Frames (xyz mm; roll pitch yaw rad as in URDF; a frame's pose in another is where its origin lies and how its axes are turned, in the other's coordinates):
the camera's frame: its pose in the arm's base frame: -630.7 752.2 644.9 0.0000 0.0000 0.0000
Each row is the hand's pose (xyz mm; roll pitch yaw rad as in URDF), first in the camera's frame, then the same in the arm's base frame.
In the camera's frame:
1: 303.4 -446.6 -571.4 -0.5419 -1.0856 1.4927
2: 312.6 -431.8 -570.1 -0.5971 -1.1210 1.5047
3: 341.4 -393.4 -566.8 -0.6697 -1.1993 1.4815
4: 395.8 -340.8 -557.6 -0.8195 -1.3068 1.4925
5: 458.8 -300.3 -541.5 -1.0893 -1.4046 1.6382
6: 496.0 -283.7 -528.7 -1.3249 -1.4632 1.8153
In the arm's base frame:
1: -327.3 305.6 73.5 -0.5419 -1.0856 1.4927
2: -318.1 320.4 74.8 -0.5971 -1.1210 1.5047
3: -289.3 358.8 78.1 -0.6697 -1.1993 1.4815
4: -234.9 411.4 87.3 -0.8195 -1.3068 1.4925
5: -171.9 451.9 103.4 -1.0893 -1.4046 1.6382
6: -134.7 468.5 116.2 -1.3249 -1.4632 1.8153

